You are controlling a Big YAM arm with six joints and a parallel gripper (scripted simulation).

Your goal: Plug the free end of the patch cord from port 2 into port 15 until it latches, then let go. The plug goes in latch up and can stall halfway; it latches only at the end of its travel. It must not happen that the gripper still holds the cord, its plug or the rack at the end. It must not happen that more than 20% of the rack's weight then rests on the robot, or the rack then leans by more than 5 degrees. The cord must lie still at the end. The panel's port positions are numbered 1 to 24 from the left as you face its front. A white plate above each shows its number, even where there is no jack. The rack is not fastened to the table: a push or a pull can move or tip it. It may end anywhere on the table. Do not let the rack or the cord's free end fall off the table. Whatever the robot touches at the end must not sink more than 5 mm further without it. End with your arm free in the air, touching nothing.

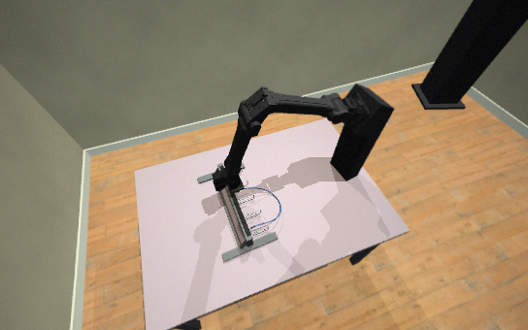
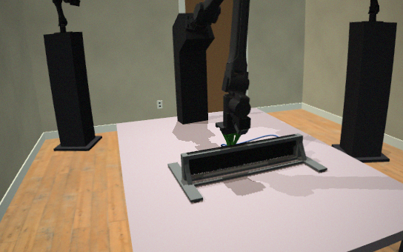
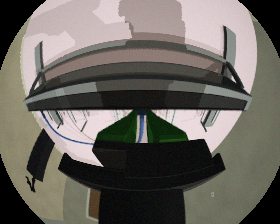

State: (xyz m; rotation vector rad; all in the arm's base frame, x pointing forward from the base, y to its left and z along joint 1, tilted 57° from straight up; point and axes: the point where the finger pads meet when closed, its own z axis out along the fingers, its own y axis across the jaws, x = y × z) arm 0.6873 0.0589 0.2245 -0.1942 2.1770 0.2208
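The plug lies 2 cm ahead of my hand and 1 cm to the left of it.
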